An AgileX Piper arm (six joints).
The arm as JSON. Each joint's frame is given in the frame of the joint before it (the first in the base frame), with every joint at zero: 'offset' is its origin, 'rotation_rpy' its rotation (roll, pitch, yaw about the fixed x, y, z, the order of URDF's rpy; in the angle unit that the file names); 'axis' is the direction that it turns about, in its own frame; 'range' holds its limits. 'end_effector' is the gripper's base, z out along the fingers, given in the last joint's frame.
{
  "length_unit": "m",
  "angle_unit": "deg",
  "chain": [
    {
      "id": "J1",
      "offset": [
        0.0,
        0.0,
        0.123
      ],
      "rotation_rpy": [
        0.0,
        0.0,
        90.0
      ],
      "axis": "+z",
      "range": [
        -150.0,
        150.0
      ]
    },
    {
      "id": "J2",
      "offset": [
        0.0,
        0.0,
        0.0
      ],
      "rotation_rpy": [
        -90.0,
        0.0,
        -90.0
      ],
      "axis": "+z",
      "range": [
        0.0,
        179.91
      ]
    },
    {
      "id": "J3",
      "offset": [
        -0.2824,
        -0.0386,
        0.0
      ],
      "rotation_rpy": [
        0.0,
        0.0,
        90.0
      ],
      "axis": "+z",
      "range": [
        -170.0,
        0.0
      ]
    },
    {
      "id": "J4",
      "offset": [
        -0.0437,
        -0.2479,
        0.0
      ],
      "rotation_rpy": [
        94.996,
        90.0,
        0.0
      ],
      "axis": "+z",
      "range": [
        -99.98,
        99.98
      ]
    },
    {
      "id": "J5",
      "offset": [
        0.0,
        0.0,
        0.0
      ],
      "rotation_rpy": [
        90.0,
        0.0,
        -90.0
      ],
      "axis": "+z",
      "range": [
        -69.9,
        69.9
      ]
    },
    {
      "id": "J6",
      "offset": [
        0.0,
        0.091,
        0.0
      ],
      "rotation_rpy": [
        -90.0,
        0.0,
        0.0
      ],
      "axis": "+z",
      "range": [
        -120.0,
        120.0
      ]
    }
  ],
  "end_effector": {
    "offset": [
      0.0,
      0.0,
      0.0
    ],
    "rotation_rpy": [
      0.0,
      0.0,
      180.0
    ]
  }
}
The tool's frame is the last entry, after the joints.
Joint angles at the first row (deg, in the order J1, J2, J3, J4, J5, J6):
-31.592, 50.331, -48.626, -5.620, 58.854, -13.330
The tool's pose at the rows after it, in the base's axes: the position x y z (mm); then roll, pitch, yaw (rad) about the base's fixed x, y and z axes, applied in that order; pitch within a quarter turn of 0, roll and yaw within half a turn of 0:
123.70, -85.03, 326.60, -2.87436, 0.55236, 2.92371
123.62, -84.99, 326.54, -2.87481, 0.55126, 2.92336
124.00, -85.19, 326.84, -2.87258, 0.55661, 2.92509
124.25, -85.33, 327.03, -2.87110, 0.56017, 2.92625
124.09, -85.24, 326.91, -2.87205, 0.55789, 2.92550
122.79, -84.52, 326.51, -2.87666, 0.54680, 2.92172
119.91, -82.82, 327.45, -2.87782, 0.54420, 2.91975
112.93, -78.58, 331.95, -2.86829, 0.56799, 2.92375
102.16, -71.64, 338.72, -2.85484, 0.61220, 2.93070
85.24, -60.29, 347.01, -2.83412, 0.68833, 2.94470
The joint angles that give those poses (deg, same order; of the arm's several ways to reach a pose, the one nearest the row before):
-31.590, 50.331, -48.625, -5.621, 58.898, -13.327
-31.591, 50.330, -48.625, -5.621, 58.965, -13.329
-31.589, 50.331, -48.627, -5.622, 58.639, -13.327
-31.593, 50.331, -48.625, -5.619, 58.420, -13.332
-31.590, 50.331, -48.627, -5.621, 58.561, -13.328
-31.593, 50.208, -48.625, -5.620, 59.360, -13.331
-31.591, 49.567, -48.626, -5.620, 60.166, -13.330
-31.590, 47.523, -48.626, -5.621, 60.772, -13.329
-31.588, 44.286, -48.627, -5.396, 61.411, -13.325
-31.587, 39.122, -48.343, -4.795, 61.871, -13.325

